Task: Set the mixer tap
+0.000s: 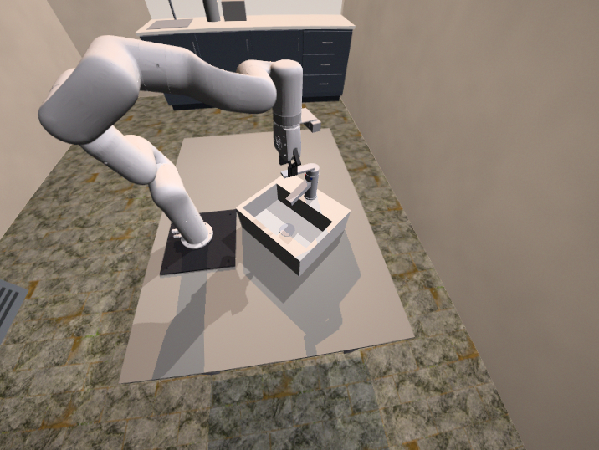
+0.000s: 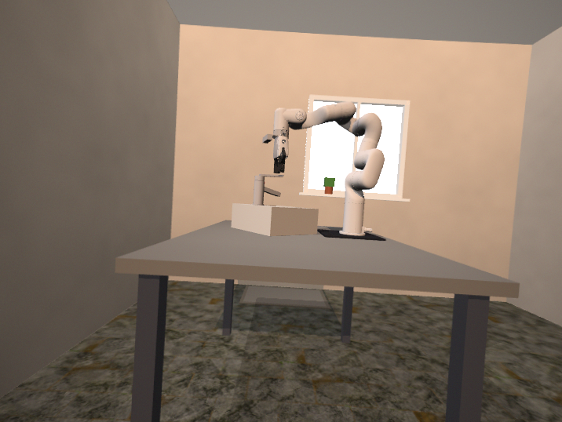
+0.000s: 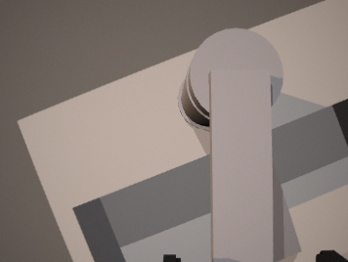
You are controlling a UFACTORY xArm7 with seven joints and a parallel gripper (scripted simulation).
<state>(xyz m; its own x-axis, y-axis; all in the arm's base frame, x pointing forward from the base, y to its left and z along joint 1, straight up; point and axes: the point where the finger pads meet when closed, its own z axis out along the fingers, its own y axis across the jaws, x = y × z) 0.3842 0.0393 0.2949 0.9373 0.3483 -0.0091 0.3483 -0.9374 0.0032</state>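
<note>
The lever is 3 cm below my hand, 3 cm ahead of it and 1 cm to the left of it. Also, from my hand: mixer tap 8 cm below, 6 cm ahead, 2 cm to the left; then sink 27 cm below, 5 cm to the right.
</note>
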